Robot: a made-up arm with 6 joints. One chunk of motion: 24 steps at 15 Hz.
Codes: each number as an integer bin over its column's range. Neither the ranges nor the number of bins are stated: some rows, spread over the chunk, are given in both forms.
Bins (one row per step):
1: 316 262 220 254 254 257
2: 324 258 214 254 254 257
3: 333 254 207 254 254 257
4: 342 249 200 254 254 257
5: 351 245 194 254 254 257
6: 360 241 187 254 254 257
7: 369 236 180 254 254 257
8: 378 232 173 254 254 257
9: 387 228 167 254 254 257
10: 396 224 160 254 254 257
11: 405 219 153 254 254 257
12: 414 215 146 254 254 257
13: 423 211 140 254 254 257
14: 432 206 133 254 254 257
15: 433 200 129 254 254 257
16: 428 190 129 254 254 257
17: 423 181 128 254 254 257
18: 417 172 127 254 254 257
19: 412 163 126 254 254 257
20: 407 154 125 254 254 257
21: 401 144 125 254 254 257
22: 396 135 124 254 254 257
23: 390 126 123 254 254 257
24: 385 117 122 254 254 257
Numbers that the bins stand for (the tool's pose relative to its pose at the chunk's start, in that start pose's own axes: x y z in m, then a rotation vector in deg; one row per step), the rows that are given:
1: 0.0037 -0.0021 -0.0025 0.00 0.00 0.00
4: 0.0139 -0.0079 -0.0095 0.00 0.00 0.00
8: 0.0279 -0.0156 -0.0191 0.00 0.00 0.00
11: 0.0385 -0.0214 -0.0261 0.00 0.00 0.00
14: 0.0491 -0.0273 -0.0332 0.00 0.00 0.00
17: 0.0456 -0.0385 -0.0349 0.00 0.00 0.00
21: 0.0369 -0.0552 -0.0360 0.00 0.00 0.00
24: 0.0307 -0.0673 -0.0370 0.00 0.00 0.00
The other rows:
2: 0.0068 -0.0039 -0.0046 0.00 0.00 0.00
3: 0.0103 -0.0057 -0.0071 0.00 0.00 0.00
5: 0.0174 -0.0097 -0.0117 0.00 0.00 0.00
6: 0.0209 -0.0115 -0.0141 0.00 0.00 0.00
7: 0.0244 -0.0138 -0.0166 0.00 0.00 0.00
9: 0.0315 -0.0174 -0.0212 0.00 0.00 0.00
10: 0.0350 -0.0192 -0.0236 0.00 0.00 0.00
12: 0.0420 -0.0232 -0.0286 0.00 0.00 0.00
13: 0.0456 -0.0250 -0.0307 0.00 0.00 0.00
15: 0.0495 -0.0300 -0.0346 0.00 0.00 0.00
16: 0.0475 -0.0345 -0.0346 0.00 0.00 0.00
18: 0.0432 -0.0426 -0.0353 0.00 0.00 0.00
19: 0.0413 -0.0466 -0.0356 0.00 0.00 0.00
20: 0.0393 -0.0507 -0.0360 0.00 0.00 0.00
22: 0.0350 -0.0592 -0.0363 0.00 0.00 0.00
23: 0.0326 -0.0633 -0.0367 0.00 0.00 0.00

